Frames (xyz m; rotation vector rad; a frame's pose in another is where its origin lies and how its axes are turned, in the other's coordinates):
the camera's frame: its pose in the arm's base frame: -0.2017 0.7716 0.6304 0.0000 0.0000 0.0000
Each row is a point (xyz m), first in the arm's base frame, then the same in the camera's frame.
Working: the arm's base frame: its pose in the camera's frame: 0.2017 -0.7716 -0.6304 0.0000 0.0000 0.0000

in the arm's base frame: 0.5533 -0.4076 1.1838
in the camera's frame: 0.7550 -1.1792 0.5534
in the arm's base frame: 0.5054 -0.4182 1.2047
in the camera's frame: 0.7071 -1.1898 0.5743
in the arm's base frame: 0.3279 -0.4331 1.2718
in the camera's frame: 0.5296 -1.2047 0.6414
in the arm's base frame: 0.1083 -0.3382 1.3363
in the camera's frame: 0.3100 -1.1098 0.7059
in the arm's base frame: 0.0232 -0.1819 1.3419
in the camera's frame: 0.2249 -0.9535 0.7115
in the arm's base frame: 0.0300 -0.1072 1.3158
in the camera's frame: 0.2317 -0.8788 0.6854
